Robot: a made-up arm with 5 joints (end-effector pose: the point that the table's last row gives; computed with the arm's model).
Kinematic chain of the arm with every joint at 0, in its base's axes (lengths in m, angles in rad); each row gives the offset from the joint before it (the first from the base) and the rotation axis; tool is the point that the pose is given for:
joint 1: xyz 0 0 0.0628 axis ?
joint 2: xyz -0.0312 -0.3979 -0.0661 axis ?
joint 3: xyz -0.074 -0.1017 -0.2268 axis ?
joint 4: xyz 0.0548 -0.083 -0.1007 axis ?
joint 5: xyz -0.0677 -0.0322 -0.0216 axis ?
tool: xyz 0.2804 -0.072 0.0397
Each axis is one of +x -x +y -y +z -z.
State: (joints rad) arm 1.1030 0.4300 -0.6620 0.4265 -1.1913
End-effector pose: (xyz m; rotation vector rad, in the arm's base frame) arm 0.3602 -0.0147 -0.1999 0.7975 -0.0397 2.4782
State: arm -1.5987 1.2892 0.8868 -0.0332 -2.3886
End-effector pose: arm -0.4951 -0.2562 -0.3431 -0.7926 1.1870 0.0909
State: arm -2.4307 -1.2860 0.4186 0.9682 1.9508
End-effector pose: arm -0.4612 0.6259 0.1339 -0.0296 -2.5120 0.9995
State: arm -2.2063 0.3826 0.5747 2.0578 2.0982
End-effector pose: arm -0.5989 0.3646 0.0960 0.1375 -1.6790 0.9139
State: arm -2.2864 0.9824 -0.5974 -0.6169 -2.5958
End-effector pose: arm -0.3103 0.0812 -0.4195 -1.5063 0.7666 0.3532
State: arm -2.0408 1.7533 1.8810 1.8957 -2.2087
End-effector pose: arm -0.5907 -0.0852 0.1212 -0.1612 -0.4416 -1.6574
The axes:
joint 1: +z
joint 2: -y
joint 3: -x
joint 4: +y
joint 5: -z

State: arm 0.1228 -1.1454 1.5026 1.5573 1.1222
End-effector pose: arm 0.1934 -0.5969 0.0660 -2.8799 0.5704 -0.5970
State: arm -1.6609 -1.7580 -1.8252 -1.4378 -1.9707
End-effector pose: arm -0.3374 0.0609 0.0492 0.2207 -0.0063 -1.5220
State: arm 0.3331 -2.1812 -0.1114 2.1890 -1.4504
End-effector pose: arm -0.1787 -0.4113 0.2190 -1.2356 -1.7062 1.1532
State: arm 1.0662 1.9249 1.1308 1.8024 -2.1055
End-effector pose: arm 0.4865 0.0654 0.1510 0.2626 -0.2942 2.0565
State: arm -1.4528 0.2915 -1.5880 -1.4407 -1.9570
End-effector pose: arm -0.3041 0.0296 -0.0674 -1.4505 -1.2424 -0.6239
